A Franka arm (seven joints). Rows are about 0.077 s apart.
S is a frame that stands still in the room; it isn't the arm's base.
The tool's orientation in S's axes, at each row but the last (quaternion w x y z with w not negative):
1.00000, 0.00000, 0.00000, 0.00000
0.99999, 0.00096, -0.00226, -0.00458
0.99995, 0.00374, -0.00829, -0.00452
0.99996, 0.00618, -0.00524, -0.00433
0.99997, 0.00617, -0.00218, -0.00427
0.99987, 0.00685, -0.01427, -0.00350
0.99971, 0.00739, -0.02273, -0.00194
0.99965, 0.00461, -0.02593, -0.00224
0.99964, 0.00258, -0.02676, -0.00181
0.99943, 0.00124, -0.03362, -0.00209
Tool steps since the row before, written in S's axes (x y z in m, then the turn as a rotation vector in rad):
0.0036, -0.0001, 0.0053, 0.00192, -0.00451, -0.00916
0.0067, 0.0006, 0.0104, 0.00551, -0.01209, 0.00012
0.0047, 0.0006, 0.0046, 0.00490, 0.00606, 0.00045
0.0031, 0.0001, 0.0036, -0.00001, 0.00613, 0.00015
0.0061, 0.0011, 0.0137, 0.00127, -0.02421, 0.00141
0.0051, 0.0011, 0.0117, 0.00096, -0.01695, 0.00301
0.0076, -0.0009, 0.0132, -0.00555, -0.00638, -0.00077
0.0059, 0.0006, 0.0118, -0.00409, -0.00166, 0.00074
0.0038, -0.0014, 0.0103, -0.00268, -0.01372, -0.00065
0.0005, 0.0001, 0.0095, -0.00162, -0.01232, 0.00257
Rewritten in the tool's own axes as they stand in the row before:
0.0036, -0.0001, 0.0053, 0.00192, -0.00451, -0.00916
0.0067, 0.0007, 0.0104, 0.00562, -0.01204, 0.00012
0.0048, 0.0007, 0.0045, 0.00485, 0.00611, 0.00032
0.0031, 0.0002, 0.0036, -0.00006, 0.00613, 0.00007
0.0061, 0.0013, 0.0137, 0.00148, -0.02418, 0.00170
0.0054, 0.0013, 0.0115, 0.00117, -0.01690, 0.00321
0.0082, -0.0007, 0.0129, -0.00555, -0.00641, -0.00042
0.0065, 0.0007, 0.0115, -0.00404, -0.00167, 0.00097
0.0044, -0.0013, 0.0101, -0.00266, -0.01373, -0.00044
0.0011, 0.0001, 0.0094, -0.00139, -0.01232, 0.00270

